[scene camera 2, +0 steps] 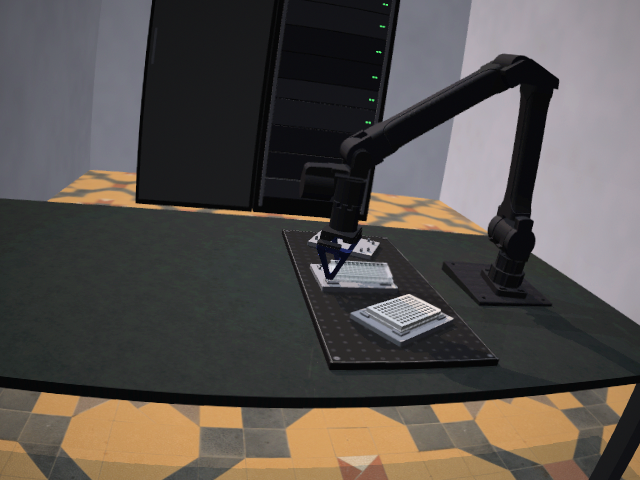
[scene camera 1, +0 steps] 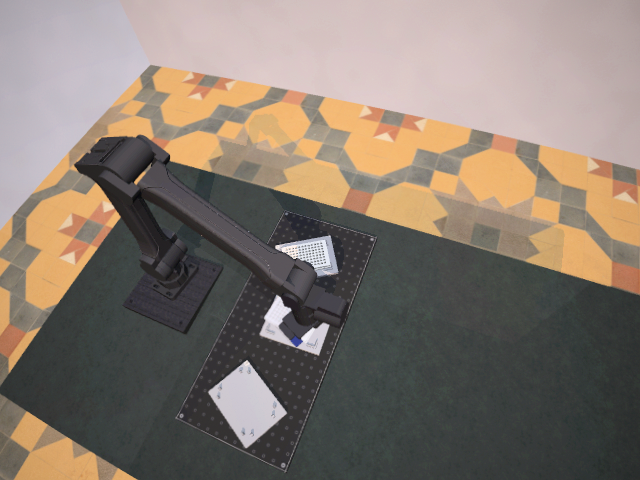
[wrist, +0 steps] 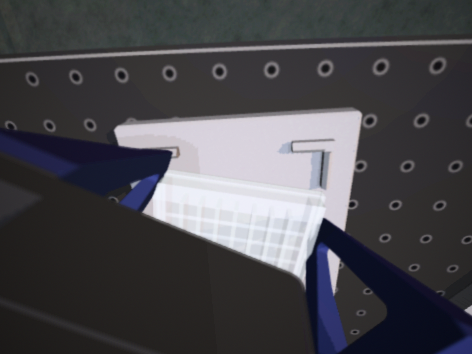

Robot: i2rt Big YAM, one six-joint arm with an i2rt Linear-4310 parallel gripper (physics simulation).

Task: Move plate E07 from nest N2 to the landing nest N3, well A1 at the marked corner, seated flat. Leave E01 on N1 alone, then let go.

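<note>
Plate E07 (scene camera 1: 276,311) (scene camera 2: 361,270) (wrist: 236,225), a clear well plate, lies level over white nest N2 (scene camera 1: 317,341) (scene camera 2: 356,287) (wrist: 247,133) in the middle of the black breadboard (scene camera 1: 289,371) (scene camera 2: 361,346) (wrist: 400,95). My gripper (scene camera 1: 296,341) (scene camera 2: 330,276) (wrist: 244,195) points down and its blue fingers are shut on the plate's two sides. I cannot tell whether the plate touches the nest. Landing nest N3 (scene camera 1: 247,403) (scene camera 2: 370,248) is a bare white square at the board's other end. Plate E01 (scene camera 1: 310,251) (scene camera 2: 403,311) sits on nest N1 (scene camera 1: 328,270) (scene camera 2: 377,325).
The arm's base plate (scene camera 1: 172,294) (scene camera 2: 496,289) is bolted to the dark green table (scene camera 1: 465,335) (scene camera 2: 129,284) beside the breadboard. A tall black server rack (scene camera 2: 258,103) stands behind the table. Patterned floor tiles surround it.
</note>
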